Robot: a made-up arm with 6 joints.
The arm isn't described. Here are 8 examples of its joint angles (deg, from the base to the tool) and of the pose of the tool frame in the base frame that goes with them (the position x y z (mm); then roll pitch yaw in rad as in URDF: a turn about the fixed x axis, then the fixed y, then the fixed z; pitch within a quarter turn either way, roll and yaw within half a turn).
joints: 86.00 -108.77 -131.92 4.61 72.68 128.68
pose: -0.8 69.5 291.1 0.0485 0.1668 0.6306
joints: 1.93 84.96 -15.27 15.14 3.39 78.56
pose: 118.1 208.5 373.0 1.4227 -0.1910 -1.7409
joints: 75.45 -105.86 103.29 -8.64 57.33 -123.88
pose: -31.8 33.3 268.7 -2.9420 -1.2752 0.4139
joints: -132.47 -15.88 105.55 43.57 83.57 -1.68
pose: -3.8 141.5 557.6 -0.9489 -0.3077 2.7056
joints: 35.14 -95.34 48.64 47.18 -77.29 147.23
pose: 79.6 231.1 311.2 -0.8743 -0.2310 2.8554
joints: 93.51 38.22 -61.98 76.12 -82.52 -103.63
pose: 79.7 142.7 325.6 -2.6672 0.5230 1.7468
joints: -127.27 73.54 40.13 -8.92 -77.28 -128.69
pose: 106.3 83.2 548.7 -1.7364 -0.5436 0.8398
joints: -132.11 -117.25 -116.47 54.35 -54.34 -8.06
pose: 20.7 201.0 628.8 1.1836 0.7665 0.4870
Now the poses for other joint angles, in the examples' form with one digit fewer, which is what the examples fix.
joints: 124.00 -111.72 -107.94 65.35 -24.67 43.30
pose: 39 -115 486 2.092 -0.262 2.065
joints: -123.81 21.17 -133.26 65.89 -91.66 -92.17
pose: 41 113 495 -0.807 0.780 -1.593
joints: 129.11 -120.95 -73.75 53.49 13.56 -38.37
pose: 20 -125 407 -0.458 -0.780 -1.756
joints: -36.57 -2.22 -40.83 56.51 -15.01 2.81
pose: 141 304 489 1.376 0.442 -0.877
